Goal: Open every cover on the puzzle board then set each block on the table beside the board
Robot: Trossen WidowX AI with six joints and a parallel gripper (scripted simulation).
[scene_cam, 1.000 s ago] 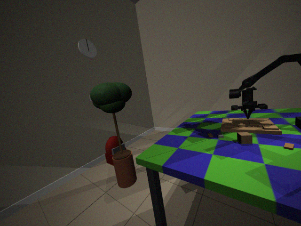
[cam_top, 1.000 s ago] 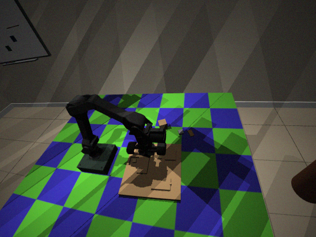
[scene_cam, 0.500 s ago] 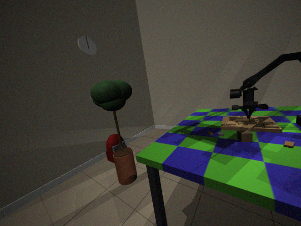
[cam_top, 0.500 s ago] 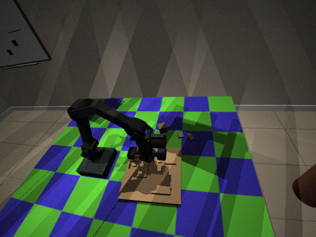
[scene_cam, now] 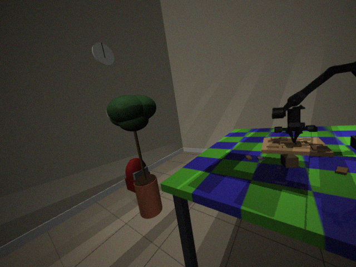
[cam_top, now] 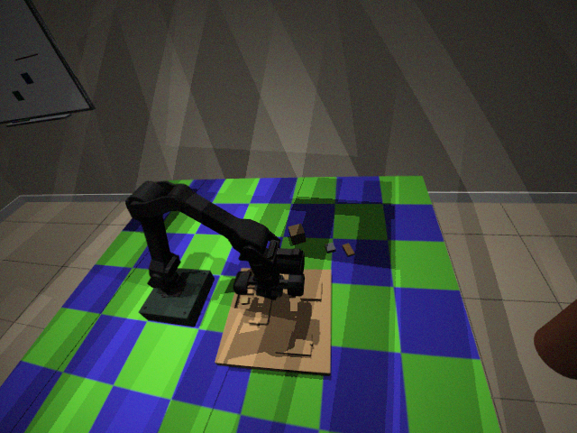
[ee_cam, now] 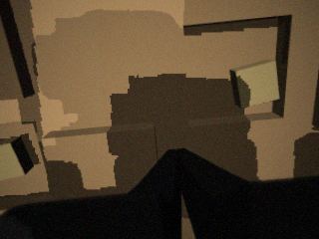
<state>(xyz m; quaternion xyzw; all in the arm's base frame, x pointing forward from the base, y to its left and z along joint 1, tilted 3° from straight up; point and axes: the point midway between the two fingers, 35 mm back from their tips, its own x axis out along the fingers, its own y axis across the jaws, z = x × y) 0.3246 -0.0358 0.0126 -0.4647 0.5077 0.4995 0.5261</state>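
Right now my gripper tip is 30 mm to the left of the tan puzzle board and 20 mm above it. The rest, counted from my gripper tip: brown cube 260 mm to the left, 60 mm ahead, 10 mm below; then orange block 230 mm ahead, 190 mm to the left, 30 mm below.
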